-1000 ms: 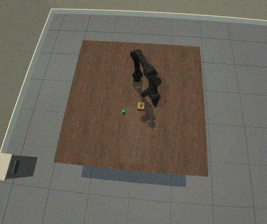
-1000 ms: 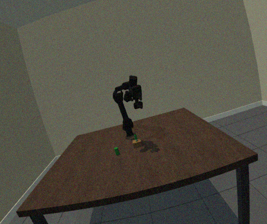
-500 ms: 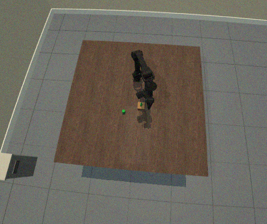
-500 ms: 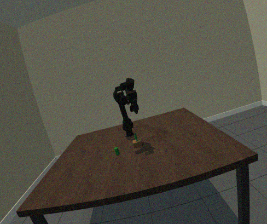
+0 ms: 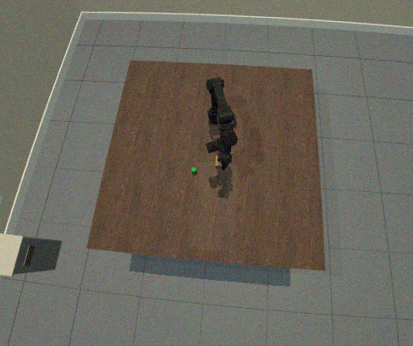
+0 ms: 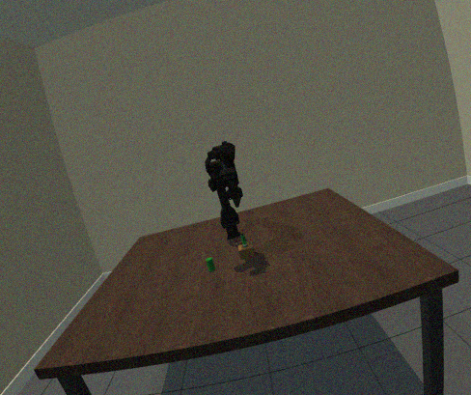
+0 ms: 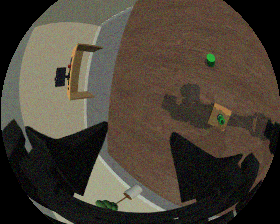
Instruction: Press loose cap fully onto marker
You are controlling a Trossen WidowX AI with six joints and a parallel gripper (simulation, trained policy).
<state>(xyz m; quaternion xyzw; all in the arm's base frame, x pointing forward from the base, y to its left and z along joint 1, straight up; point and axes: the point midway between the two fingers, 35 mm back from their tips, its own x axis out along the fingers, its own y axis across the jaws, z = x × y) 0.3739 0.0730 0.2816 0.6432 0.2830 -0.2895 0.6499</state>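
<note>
Right now my gripper tip is 4 cm past the green cap, 17 cm to the left of it and 23 cm above it. The rest, counted from my gripper tip: green marker 11 cm behind, 1 cm to the right, 18 cm below; tan holder block 11 cm behind, 1 cm to the right, 24 cm below.
</note>
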